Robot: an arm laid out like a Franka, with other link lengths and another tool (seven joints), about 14 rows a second.
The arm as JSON. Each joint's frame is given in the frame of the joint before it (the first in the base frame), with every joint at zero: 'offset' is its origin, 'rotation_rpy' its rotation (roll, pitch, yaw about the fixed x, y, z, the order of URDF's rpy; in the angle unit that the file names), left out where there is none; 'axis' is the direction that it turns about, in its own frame. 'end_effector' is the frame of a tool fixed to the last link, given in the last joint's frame.
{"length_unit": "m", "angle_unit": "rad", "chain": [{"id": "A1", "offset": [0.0, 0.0, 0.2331], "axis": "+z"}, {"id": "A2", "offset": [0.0, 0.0, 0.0], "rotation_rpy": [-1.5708, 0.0, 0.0], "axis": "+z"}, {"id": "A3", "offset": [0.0, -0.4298, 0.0], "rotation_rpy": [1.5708, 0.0, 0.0], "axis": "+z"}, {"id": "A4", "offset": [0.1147, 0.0, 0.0], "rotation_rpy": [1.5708, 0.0, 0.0], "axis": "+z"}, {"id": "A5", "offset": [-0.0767, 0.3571, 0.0], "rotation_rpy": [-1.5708, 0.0, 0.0], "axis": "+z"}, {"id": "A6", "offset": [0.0, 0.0, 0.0], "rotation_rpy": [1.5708, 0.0, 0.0], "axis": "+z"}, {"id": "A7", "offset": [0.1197, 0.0, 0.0], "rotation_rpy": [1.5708, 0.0, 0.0], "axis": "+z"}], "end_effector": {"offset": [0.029, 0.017, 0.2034], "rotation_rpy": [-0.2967, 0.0, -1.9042]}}
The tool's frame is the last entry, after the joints.
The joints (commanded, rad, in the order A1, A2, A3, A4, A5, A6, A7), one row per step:
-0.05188, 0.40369, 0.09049, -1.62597, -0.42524, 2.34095, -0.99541
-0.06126, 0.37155, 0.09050, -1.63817, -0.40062, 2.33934, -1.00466
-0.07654, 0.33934, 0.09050, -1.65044, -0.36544, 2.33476, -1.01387
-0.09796, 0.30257, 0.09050, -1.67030, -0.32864, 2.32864, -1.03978
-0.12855, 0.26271, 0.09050, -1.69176, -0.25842, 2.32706, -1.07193
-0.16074, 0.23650, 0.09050, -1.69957, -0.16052, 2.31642, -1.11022
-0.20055, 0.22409, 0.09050, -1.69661, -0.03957, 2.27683, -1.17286
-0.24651, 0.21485, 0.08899, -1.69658, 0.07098, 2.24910, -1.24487
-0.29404, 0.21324, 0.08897, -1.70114, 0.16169, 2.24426, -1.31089
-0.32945, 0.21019, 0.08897, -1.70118, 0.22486, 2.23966, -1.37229
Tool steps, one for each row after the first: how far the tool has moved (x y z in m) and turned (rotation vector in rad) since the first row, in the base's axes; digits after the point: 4 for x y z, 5 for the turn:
-0.0071, -0.0062, 0.0193, 0.01648, -0.01515, -0.01177
-0.0150, -0.0169, 0.0377, 0.04190, -0.02764, -0.03444
-0.0265, -0.0315, 0.0546, 0.06219, -0.03244, -0.04838
-0.0392, -0.0506, 0.0737, 0.11113, -0.04345, -0.07679
-0.0486, -0.0696, 0.0880, 0.18408, -0.04875, -0.11243
-0.0582, -0.0921, 0.0922, 0.27261, -0.02598, -0.14317
-0.0674, -0.1185, 0.0955, 0.35194, -0.01626, -0.16127
-0.0737, -0.1466, 0.0956, 0.41545, -0.02425, -0.17532
-0.0791, -0.1672, 0.0992, 0.45335, -0.03748, -0.17102

